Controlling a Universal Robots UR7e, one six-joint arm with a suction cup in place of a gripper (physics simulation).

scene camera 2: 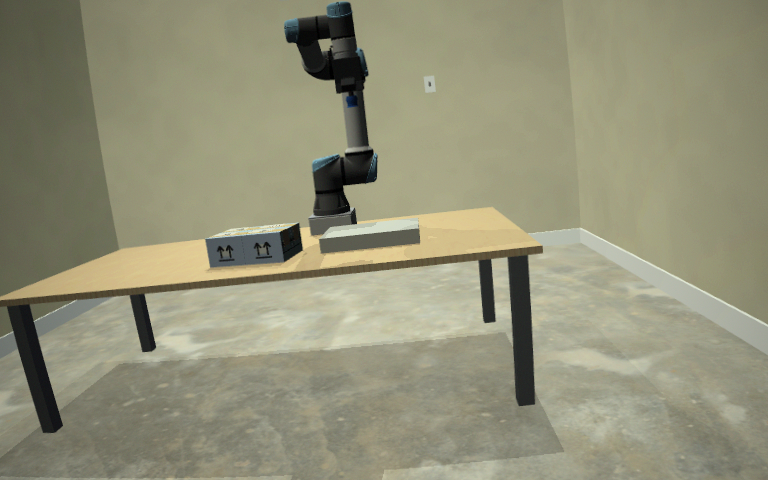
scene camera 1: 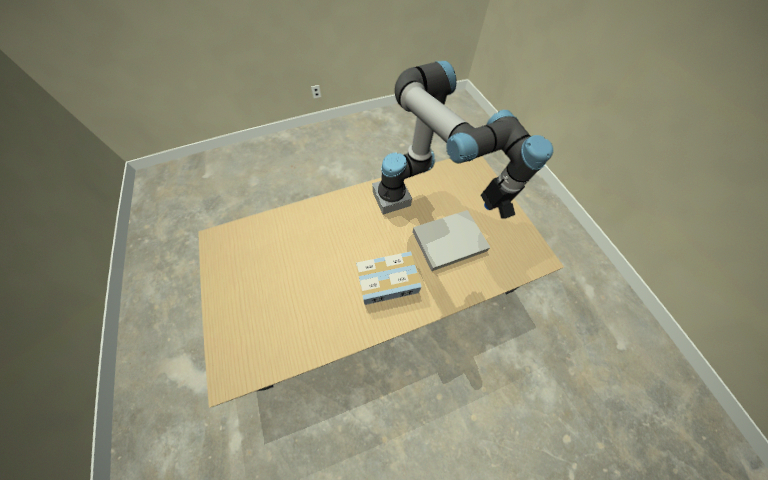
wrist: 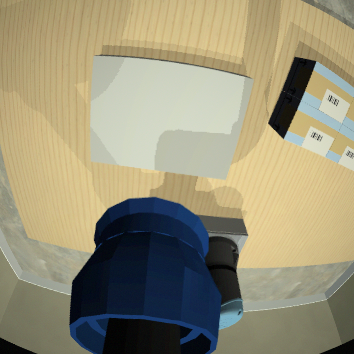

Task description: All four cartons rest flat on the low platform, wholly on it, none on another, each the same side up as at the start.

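Pixels of known places: hand, its tool point: (scene camera 2: 352, 106) (wrist: 150, 247); arm's base, origin of its link: (scene camera 2: 332, 212) (scene camera 1: 391, 190) (wrist: 212, 253).
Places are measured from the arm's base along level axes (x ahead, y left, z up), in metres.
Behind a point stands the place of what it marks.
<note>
Four cartons stand in a tight two-by-two block on the table, beside the platform, labels up. In scene camera 1 they are the front left carton (scene camera 1: 378, 284) @[y -0.263, x 0.477, z 0.023 m], front right carton (scene camera 1: 406, 278) @[y -0.137, x 0.497, z 0.023 m], back left carton (scene camera 1: 367, 266) @[y -0.279, x 0.379, z 0.024 m] and back right carton (scene camera 1: 394, 260) @[y -0.153, x 0.397, z 0.024 m]. Two cartons (scene camera 2: 225, 252) @[y -0.284, x 0.526, z -0.027 m] (scene camera 2: 263, 249) @[y -0.152, x 0.548, z -0.027 m] show upward arrows on their sides. The wrist view cuts the block off at right; one carton (wrist: 333, 103) @[y -0.162, x 0.486, z 0.024 m] shows its label. The low grey platform (scene camera 1: 455, 240) @[y 0.187, x 0.392, z -0.025 m] (scene camera 2: 370, 240) @[y 0.178, x 0.487, z -0.047 m] (wrist: 165, 107) @[y 0.179, x 0.394, z -0.025 m] is bare. My suction cup (scene camera 1: 487, 206) @[y 0.173, x 0.462, z 0.376 m] (scene camera 2: 351, 101) (wrist: 151, 217) is open and empty, high above the table.
The wooden table (scene camera 1: 271, 294) @[y -0.746, x 0.307, z -0.072 m] (scene camera 2: 141, 271) @[y -0.630, x 0.451, z -0.073 m] (wrist: 295, 215) @[y -0.271, x 0.107, z -0.073 m] carries the platform, the cartons and the arm's grey base block (scene camera 1: 394, 204) @[y -0.020, x 0.086, z -0.006 m] (scene camera 2: 332, 223) @[y 0.008, x 0.086, z -0.034 m]. The base stands behind the platform and cartons. Arm shadows fall across the platform.
</note>
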